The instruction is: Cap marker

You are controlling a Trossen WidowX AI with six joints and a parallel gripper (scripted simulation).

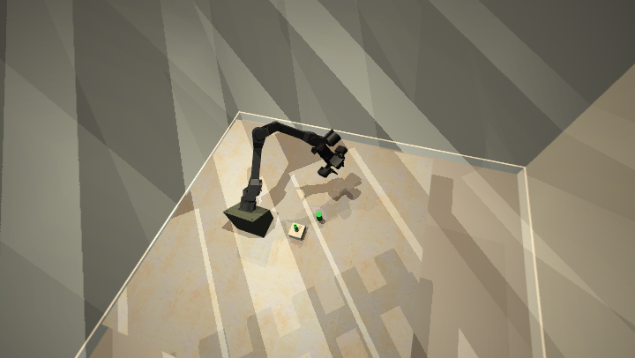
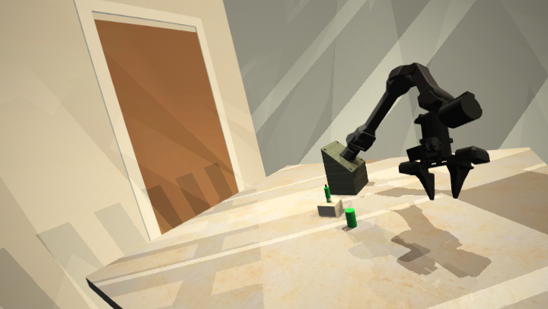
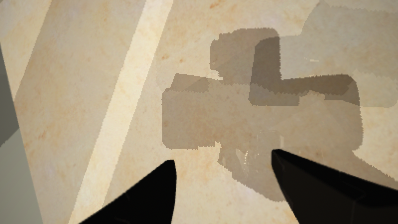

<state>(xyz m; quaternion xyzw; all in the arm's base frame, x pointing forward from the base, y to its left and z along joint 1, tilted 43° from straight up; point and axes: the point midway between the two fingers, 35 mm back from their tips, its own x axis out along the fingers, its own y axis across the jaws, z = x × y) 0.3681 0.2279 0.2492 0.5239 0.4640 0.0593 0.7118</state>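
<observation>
The green cap lies 25 cm to the right of my gripper tip, 8 cm below it and 5 cm behind it. The rest, counted from my gripper tip: white holder block (35 cm to the right, 14 cm behind, 9 cm below).
</observation>
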